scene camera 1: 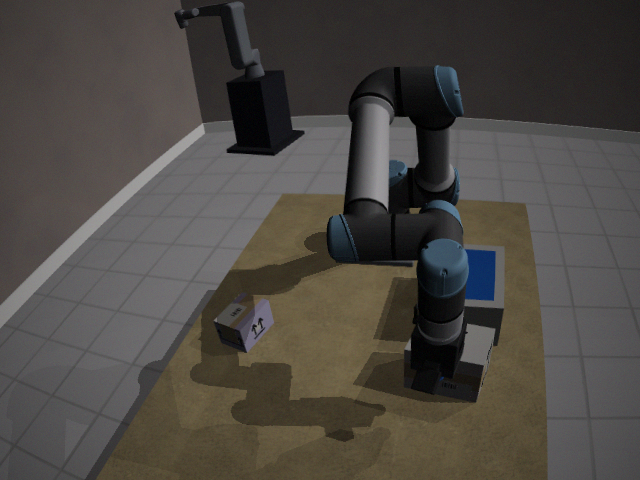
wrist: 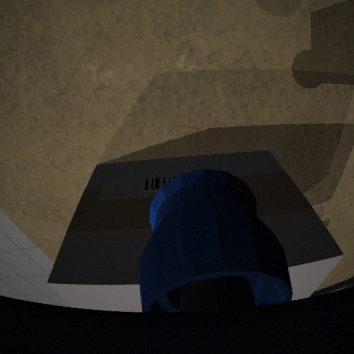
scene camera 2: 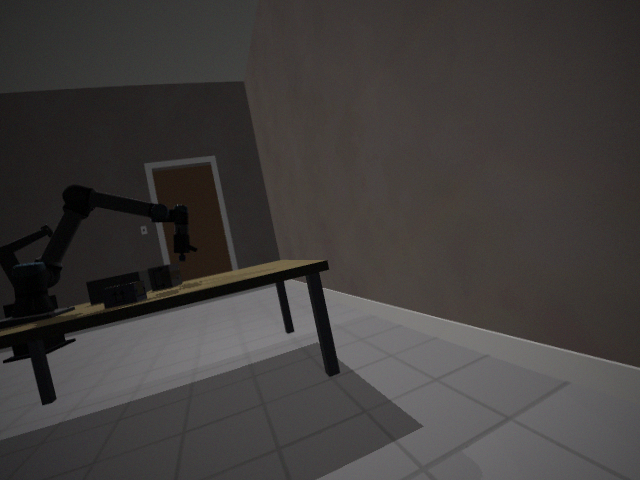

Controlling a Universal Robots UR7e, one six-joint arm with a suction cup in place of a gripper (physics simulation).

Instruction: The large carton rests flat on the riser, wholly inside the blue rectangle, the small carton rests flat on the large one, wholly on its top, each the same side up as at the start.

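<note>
The large carton (scene camera 1: 476, 345) (scene camera 2: 161, 277) (wrist: 107, 257), white-grey with a barcode on its near side, stands on the table in front of the riser. My suction gripper (scene camera 1: 441, 380) (scene camera 2: 181, 257) (wrist: 204, 185) points down and holds nothing. It appears just beyond the carton's near side, slightly above its top in scene camera 2, and covers part of the barcode side in the wrist view. The small lilac carton (scene camera 1: 258, 326) (scene camera 2: 121, 294) stands at the left of the table, its arrows pointing up. The grey riser (scene camera 1: 499, 279) (scene camera 2: 96, 290) bears the blue rectangle (scene camera 1: 481, 273), partly hidden by my arm.
The tan table (scene camera 1: 320, 335) (scene camera 2: 248, 272) carries the arm's base at its far end. The riser is close behind the large carton. Its right table edge is nearby. Another grey robot arm (scene camera 1: 237, 38) stands on a black pedestal (scene camera 1: 250, 111) on the floor behind.
</note>
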